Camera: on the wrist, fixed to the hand. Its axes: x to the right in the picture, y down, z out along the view.
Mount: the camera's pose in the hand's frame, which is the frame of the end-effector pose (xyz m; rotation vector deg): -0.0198 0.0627 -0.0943 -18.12 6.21 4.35
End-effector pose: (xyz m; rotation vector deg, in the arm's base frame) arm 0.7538 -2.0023 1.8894 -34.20 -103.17 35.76
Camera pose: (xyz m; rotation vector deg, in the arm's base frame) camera 0.8554 -1.9575 1.8597 -51.48 -102.74 20.08
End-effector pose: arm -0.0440 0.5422 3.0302 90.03 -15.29 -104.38
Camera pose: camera 0.0671 0.5355 3.0590 80.84 0.73 -93.02
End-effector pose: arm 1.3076 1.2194 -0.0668 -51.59 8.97 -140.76
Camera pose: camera 1.2877 1.1692 -0.1683 -49.84 35.55 -140.36
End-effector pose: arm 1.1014 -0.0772 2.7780 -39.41 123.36 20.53
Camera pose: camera 1.0152 -0.0639 2.8529 -46.85 129.07 41.72
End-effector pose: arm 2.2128 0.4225 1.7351 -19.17 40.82 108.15
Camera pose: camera 2.1559 0.3324 1.6919 -35.60 28.73 118.53
